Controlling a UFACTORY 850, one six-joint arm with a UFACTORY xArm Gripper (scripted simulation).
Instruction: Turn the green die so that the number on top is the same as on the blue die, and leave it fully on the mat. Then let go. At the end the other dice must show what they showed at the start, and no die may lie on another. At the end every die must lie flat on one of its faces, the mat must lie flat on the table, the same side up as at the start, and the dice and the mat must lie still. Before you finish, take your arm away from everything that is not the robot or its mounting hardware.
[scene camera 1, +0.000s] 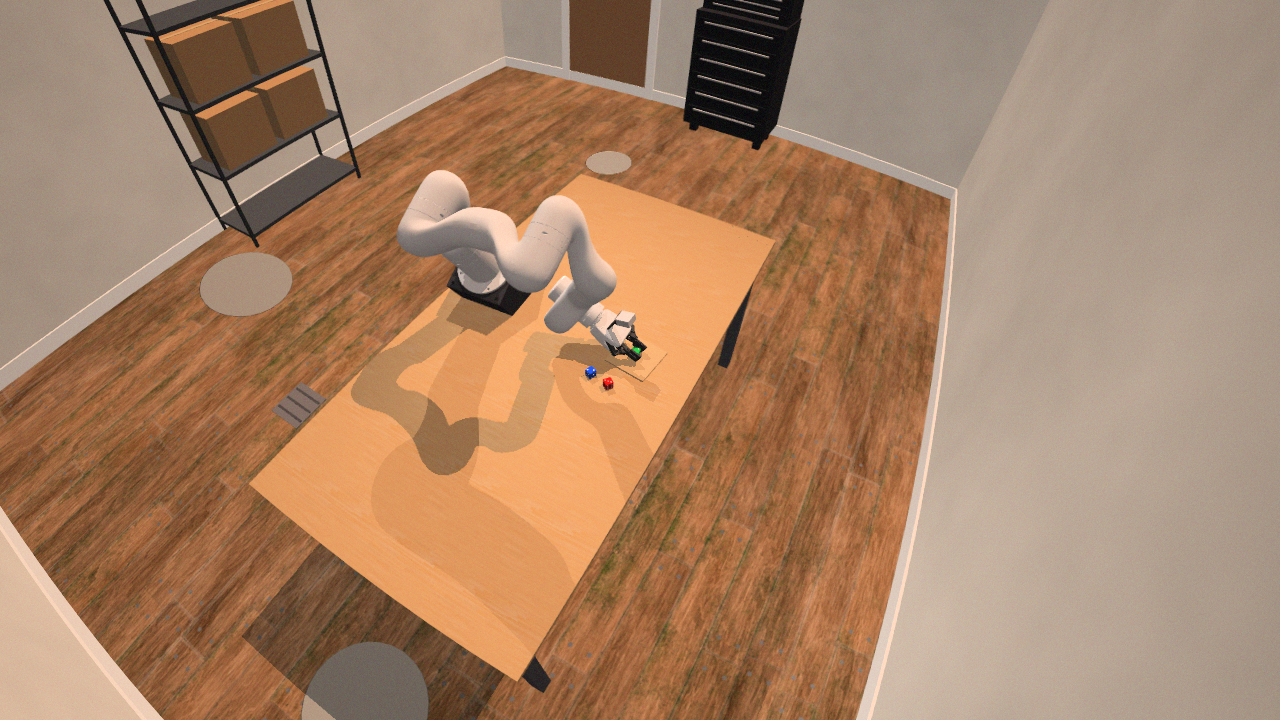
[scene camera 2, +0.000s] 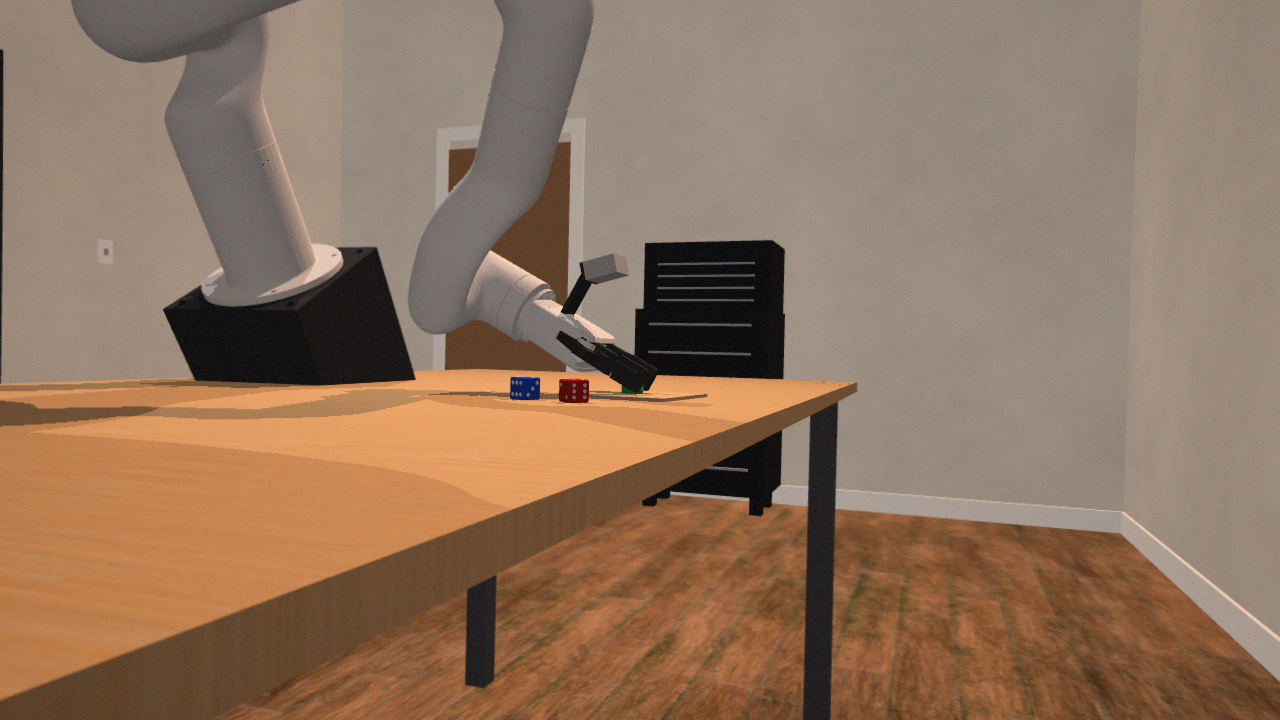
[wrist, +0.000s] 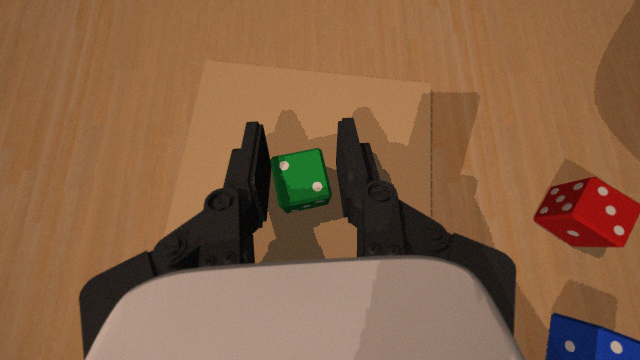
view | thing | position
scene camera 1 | my gripper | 641, 354
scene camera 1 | tan mat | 651, 356
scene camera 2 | my gripper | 648, 381
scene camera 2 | red die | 570, 390
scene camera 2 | tan mat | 653, 396
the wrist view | my gripper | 302, 142
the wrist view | tan mat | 299, 109
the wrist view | green die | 301, 181
